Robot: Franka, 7 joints.
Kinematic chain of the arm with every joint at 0, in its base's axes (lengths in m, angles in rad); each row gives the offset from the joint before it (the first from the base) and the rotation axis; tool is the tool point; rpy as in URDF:
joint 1: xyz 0 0 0.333 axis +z
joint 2: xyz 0 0 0 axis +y
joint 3: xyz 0 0 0.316 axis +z
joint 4: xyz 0.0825 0 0 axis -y
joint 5: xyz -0.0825 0 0.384 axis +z
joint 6: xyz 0 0 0 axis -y
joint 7: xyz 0.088 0 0 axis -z
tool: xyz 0 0 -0.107 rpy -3.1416 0 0
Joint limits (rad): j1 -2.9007..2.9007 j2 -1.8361..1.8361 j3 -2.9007..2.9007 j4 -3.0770..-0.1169 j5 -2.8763..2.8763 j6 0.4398..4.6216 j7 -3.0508..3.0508
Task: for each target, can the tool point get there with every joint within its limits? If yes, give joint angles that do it. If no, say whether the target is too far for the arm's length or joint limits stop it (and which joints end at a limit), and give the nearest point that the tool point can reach.
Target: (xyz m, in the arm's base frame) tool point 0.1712 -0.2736 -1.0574
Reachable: no: too far | nearest point 0.1593 -0.2546 -0.3605 | short by 0.697 m
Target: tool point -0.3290 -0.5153 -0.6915
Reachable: no: too far | nearest point -0.2542 -0.3981 -0.3260 | short by 0.391 m
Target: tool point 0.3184 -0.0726 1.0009
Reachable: yes | joints -2.2824 -0.8588 0.6105 -1.0125 0.0375 1.6224 -0.8767
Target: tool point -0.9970 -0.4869 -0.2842
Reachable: no: too far | nearest point -0.6737 -0.3290 -0.0840 | short by 0.412 m
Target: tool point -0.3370 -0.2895 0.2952
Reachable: yes | joints -0.7954 1.4674 -1.6670 -2.4530 1.2023 1.8151 2.4508
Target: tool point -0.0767 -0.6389 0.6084
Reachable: yes | joints -1.7041 0.1995 -0.1143 -1.4916 -2.0634 3.1104 1.1132
